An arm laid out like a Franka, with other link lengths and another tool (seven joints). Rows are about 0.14 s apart.
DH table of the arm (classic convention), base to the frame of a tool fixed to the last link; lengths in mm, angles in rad. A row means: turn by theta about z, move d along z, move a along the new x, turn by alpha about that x. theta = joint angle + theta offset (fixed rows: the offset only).
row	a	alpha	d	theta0
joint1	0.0	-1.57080	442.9	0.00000
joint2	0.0	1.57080	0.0	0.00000
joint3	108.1	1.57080	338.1	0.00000
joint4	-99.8	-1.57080	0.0	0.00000
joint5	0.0	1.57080	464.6	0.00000
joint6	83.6	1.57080	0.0	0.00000
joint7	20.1	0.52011	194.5	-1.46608
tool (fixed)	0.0	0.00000	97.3	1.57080
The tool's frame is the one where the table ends.
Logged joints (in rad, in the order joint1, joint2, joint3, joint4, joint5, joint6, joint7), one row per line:
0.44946 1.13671 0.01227 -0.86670 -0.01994 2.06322 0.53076
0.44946 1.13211 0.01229 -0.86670 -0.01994 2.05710 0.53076
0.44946 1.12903 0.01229 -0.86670 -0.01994 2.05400 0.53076
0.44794 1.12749 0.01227 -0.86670 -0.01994 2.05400 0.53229
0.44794 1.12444 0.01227 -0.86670 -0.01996 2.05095 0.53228
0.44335 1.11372 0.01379 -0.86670 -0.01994 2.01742 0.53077
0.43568 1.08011 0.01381 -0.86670 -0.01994 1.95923 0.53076
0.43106 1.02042 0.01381 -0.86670 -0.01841 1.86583 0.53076
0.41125 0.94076 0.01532 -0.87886 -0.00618 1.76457 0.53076
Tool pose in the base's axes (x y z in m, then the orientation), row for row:
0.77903 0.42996 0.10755 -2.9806 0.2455 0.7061
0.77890 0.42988 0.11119 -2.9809 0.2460 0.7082
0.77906 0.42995 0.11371 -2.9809 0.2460 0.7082
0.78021 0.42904 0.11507 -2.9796 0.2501 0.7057
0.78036 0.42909 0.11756 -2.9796 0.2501 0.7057
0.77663 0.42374 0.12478 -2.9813 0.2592 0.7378
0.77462 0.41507 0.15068 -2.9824 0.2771 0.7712
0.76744 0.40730 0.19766 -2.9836 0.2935 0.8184
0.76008 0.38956 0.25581 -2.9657 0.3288 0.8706
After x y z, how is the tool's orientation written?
As a rotation vector, in radians.
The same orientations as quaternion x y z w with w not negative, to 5 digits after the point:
-0.96939 0.07984 0.22965 0.03433
-0.96924 0.07999 0.23027 0.03392
-0.96924 0.07999 0.23027 0.03392
-0.96927 0.08136 0.22956 0.03468
-0.96927 0.08136 0.22956 0.03468
-0.96685 0.08406 0.23927 0.02971
-0.96398 0.08956 0.24927 0.02433
-0.95993 0.09443 0.26331 0.01695
-0.95400 0.10577 0.28005 0.01665

